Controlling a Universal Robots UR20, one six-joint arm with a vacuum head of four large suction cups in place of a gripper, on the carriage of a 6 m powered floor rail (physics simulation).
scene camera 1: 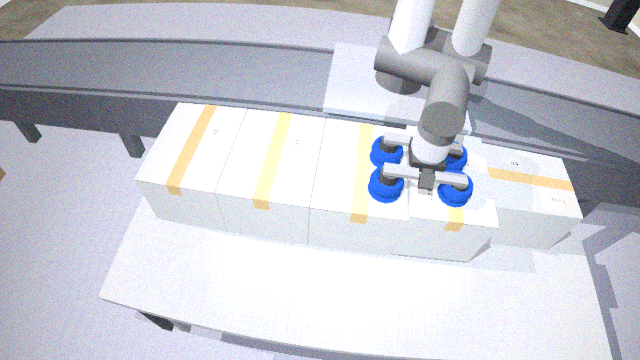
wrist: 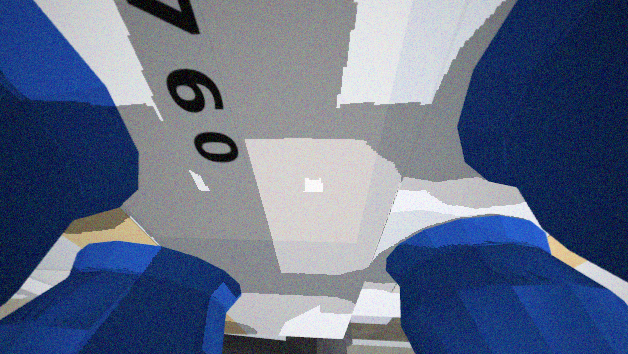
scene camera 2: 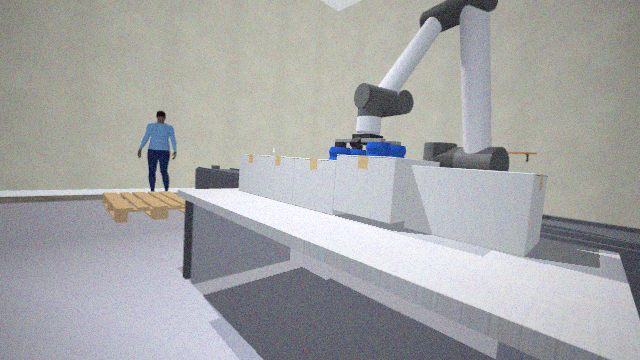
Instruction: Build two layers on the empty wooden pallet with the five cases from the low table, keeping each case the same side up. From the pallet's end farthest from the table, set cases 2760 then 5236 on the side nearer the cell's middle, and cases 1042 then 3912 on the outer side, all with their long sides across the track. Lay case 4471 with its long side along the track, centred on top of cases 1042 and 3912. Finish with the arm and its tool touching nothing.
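Note:
The suction head is shut on case 2760, a white case with orange tape. The case is upright, slightly above the low table, its top a little higher than its neighbour's; part of its number shows between the blue cups in the wrist view. Three taped cases stand in a row on its left in scene camera 1. Another case stands on its right, turned crosswise. Their numbers are too small to read surely.
The wooden pallet lies on the floor beyond the table's far end, partly hidden. A person stands behind it. A dark box is near the far cases. The floor rail runs behind the row of cases.

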